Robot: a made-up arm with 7 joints. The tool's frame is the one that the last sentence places. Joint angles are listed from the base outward.
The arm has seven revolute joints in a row. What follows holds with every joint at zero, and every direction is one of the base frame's.
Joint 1 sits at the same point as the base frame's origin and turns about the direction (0, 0.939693, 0.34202).
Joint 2 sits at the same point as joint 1 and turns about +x.
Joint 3 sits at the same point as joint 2 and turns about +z.
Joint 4 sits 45 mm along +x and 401.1 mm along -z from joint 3 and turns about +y.
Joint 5 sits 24.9 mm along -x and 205.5 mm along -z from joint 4 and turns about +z.
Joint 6 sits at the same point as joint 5 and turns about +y.
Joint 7 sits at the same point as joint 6 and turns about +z.
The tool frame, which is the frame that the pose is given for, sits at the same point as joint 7; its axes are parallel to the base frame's.
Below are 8 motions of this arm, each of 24 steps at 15 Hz.
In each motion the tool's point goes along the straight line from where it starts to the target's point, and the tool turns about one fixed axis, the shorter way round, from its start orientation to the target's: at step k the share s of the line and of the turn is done. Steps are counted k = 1, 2, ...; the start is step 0. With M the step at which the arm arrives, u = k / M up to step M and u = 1 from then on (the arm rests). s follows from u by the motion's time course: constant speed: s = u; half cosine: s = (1 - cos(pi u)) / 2; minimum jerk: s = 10 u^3 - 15 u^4 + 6 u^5.
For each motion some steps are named. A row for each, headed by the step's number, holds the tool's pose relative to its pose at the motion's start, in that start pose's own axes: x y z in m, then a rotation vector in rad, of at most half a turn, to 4 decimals.
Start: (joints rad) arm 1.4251 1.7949 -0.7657 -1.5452 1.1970 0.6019 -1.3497
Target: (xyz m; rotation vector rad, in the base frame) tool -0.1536 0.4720 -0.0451 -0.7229 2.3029 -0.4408
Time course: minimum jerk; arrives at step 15
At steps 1, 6, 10, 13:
1: -0.0001 0.0000 0.0001 -0.0026 0.0015 0.0010
6: -0.0085 0.0025 0.0128 -0.3096 0.1723 0.1196
10: -0.0211 0.0063 0.0319 -0.7706 0.4288 0.2977
13: -0.0262 0.0078 0.0396 -0.9565 0.5323 0.3695

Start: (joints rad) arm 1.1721 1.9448 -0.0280 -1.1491 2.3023 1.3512 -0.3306
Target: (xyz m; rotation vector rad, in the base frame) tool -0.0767 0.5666 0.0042 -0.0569 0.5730 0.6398
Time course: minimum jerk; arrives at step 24
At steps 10, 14, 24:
10: -0.0398 0.0375 -0.0230 -0.0082 -0.0099 0.0206
14: -0.0751 0.0708 -0.0434 -0.0155 -0.0186 0.0389
24: -0.1149 0.1083 -0.0664 -0.0237 -0.0285 0.0595

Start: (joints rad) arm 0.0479 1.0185 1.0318 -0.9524 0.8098 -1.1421 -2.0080
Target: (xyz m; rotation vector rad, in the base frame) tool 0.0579 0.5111 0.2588 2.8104 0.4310 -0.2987
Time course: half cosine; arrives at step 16
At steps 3, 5, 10, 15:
3: 0.0045 0.0117 -0.0317 -0.0013 -0.0281 -0.0389
5: 0.0120 0.0308 -0.0837 -0.0034 -0.0740 -0.1025
10: 0.0373 0.0958 -0.2604 -0.0104 -0.2303 -0.3187
15: 0.0535 0.1372 -0.3730 -0.0149 -0.3299 -0.4566

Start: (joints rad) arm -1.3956 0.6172 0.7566 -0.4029 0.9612 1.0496 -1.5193
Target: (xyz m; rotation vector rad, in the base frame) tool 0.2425 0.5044 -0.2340 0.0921 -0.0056 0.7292
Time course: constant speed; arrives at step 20
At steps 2, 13, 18, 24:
2: -0.0309 -0.0025 0.0414 0.0848 0.1526 0.1168
13: -0.2007 -0.0162 0.2689 0.5511 0.9918 0.7590
18: -0.2779 -0.0225 0.3723 0.7630 1.3732 1.0509
24: -0.3088 -0.0250 0.4137 0.8478 1.5258 1.1677

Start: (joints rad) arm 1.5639 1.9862 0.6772 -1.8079 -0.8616 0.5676 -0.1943
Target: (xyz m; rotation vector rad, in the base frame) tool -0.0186 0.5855 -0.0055 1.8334 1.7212 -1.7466
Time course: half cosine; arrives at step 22
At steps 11, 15, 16, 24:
11: -0.0041 -0.1101 0.0800 -0.3962 0.2684 -0.3500
15: -0.0063 -0.1696 0.1232 -0.6103 0.4135 -0.5392
16: -0.0068 -0.1821 0.1323 -0.6556 0.4441 -0.5792
24: -0.0082 -0.2201 0.1599 -0.7923 0.5367 -0.7000

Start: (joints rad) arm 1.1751 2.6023 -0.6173 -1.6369 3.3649 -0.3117 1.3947
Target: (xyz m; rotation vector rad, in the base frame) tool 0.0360 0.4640 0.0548 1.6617 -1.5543 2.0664
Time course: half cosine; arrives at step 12
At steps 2, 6, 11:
2: 0.0118 0.0039 -0.0004 -0.0002 -0.0669 -0.0031
6: 0.0880 0.0293 -0.0031 -0.0011 -0.4995 -0.0235
11: 0.1730 0.0577 -0.0061 -0.0022 -0.9820 -0.0462

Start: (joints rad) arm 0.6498 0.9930 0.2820 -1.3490 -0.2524 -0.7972 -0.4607
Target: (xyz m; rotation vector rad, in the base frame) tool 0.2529 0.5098 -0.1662 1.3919 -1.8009 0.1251
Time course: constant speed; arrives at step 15
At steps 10, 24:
10: -0.0808 0.0998 -0.1501 0.8305 0.3296 0.4744
24: -0.1211 0.1497 -0.2251 1.2458 0.4944 0.7115

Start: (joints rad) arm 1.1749 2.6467 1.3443 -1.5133 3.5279 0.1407 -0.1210
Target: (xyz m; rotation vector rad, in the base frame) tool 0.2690 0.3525 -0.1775 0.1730 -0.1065 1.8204
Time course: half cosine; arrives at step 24
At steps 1, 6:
1: -0.0003 0.0017 0.0011 0.0065 -0.0030 0.0040
6: -0.0090 0.0576 0.0365 0.2221 -0.1031 0.1381

